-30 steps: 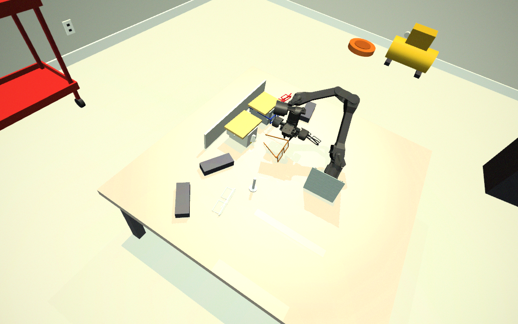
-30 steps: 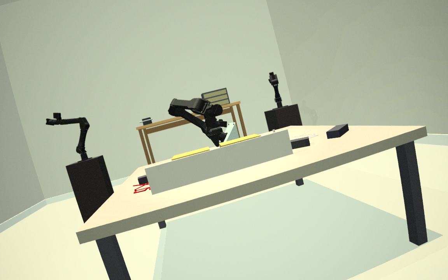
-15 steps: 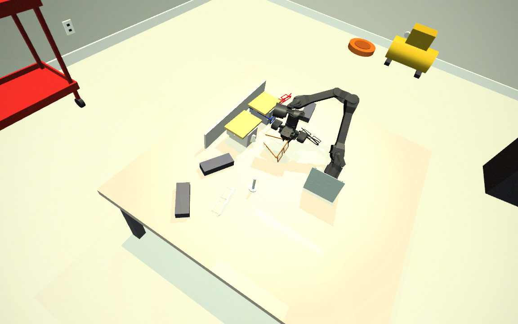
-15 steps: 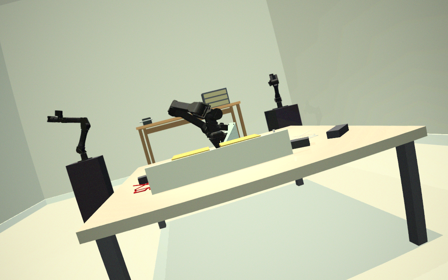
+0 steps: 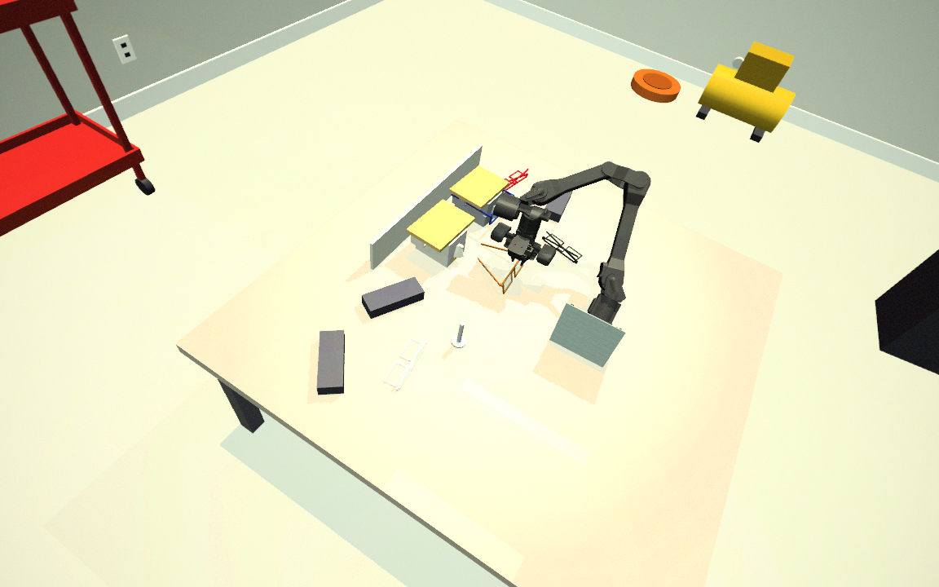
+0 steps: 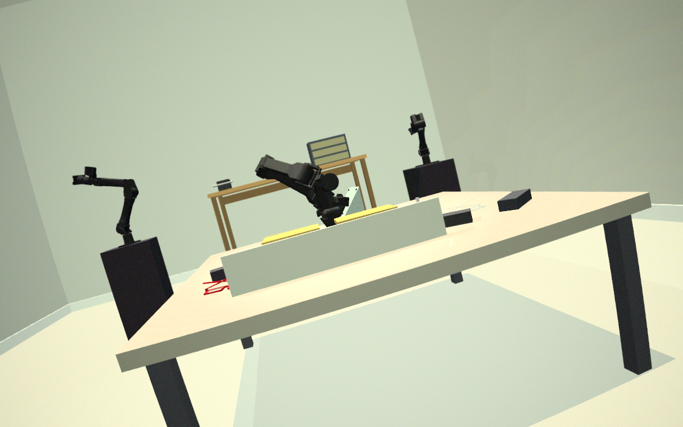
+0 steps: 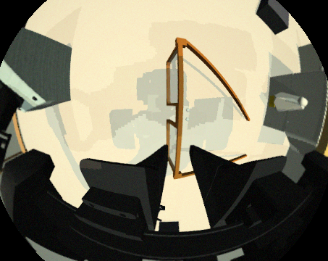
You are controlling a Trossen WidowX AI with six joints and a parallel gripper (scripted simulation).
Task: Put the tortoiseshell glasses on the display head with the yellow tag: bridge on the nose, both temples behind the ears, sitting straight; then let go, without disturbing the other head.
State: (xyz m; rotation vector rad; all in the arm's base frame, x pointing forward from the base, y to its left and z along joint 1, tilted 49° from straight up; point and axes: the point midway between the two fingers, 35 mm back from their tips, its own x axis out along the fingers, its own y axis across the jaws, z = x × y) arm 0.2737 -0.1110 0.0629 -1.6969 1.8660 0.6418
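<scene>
My gripper tip is now 40 mm short of the small white post, 320 mm to the right of it and 10 mm above it. The rest, counted from my gripper tip: white backboard: 330 mm ahead, 80 mm to the right, 20 mm above.
</scene>
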